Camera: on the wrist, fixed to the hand. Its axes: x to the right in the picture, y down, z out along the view.
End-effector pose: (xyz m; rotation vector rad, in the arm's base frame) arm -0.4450 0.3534 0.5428 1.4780 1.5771 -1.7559
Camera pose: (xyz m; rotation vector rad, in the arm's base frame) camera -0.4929 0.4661 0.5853 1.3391 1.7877 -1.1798
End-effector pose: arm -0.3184 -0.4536 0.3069 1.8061 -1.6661 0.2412
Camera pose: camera -0.1998 -0.4273 0.3521 1.3616 -1.5844 -0.0681
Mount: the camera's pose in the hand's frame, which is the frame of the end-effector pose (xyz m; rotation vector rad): 0.0236 -0.0955 -0.0844 -0.4829 0.0644 0.0773
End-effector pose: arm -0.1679 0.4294 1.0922 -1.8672 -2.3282 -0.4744
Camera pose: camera -0.2743 0.4066 1.1626 1.9289 2.0683 1.0697
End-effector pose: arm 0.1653 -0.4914 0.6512 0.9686 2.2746 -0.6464
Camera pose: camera 0.0527 -0.4867 0.7152 0.8375 2.2794 -0.0221
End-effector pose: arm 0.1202 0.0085 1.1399 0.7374 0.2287 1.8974
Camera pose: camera 0.1373 0.0857 1.0372 0.3617 -0.2179 1.9454
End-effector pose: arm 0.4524 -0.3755 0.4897 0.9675 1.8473 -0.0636
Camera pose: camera 0.3240 -0.3889 0.4778 0.7029 1.7647 0.4462
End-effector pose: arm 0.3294 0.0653 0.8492 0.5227 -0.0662 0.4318
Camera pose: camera 0.3865 0.0419 0.7352 0.0309 -0.1250 0.4888
